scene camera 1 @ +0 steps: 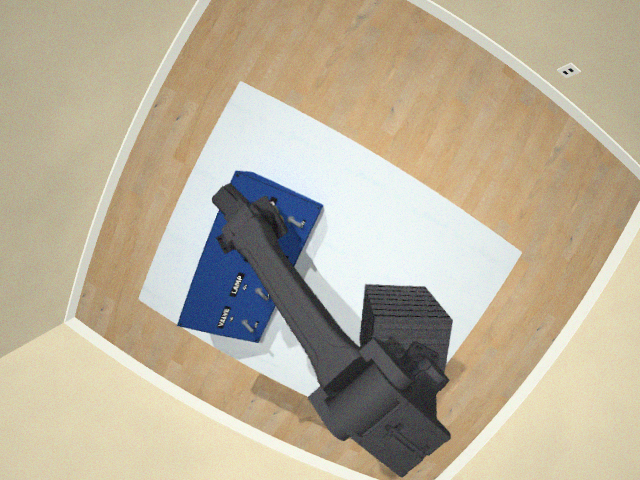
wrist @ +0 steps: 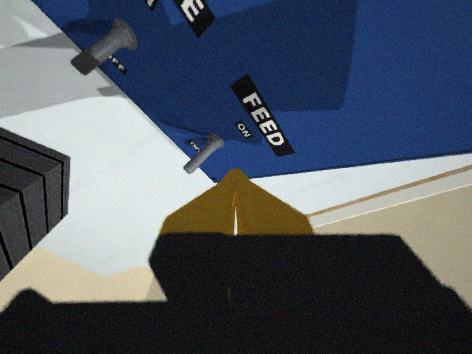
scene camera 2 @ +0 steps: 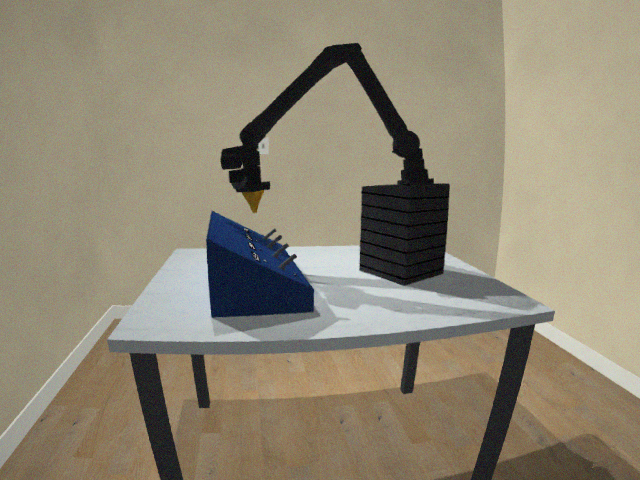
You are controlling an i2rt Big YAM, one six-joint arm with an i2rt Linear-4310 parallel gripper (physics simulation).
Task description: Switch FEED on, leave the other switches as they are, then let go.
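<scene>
From the wrist view I can give you a drive lever (wrist: 89, 59), and my gripper (wrist: 235, 176) is in there too.
</scene>
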